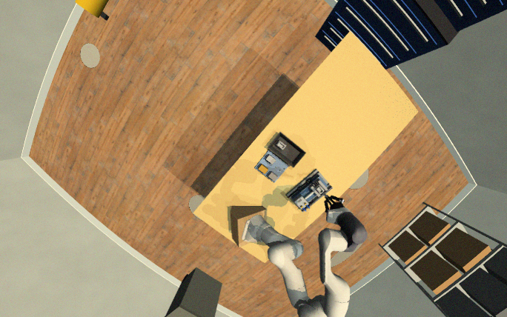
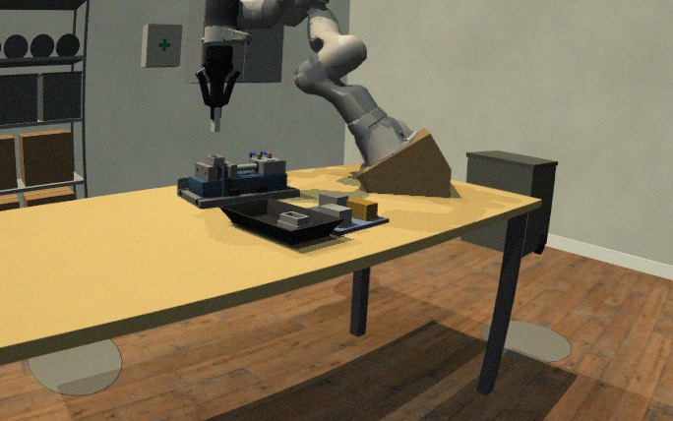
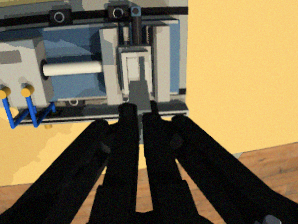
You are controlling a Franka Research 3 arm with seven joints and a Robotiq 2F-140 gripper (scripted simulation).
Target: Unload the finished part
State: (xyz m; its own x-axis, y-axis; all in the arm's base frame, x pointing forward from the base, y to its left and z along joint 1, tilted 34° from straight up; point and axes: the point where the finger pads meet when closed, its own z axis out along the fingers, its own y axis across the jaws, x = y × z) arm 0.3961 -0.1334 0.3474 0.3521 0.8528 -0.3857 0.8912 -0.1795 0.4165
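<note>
Right now the vise is 6 cm behind my hand, 3 cm to the left of it and 18 cm below it. Also, from my hand: yellow block: 6 cm behind, 42 cm to the left, 19 cm below.
</note>
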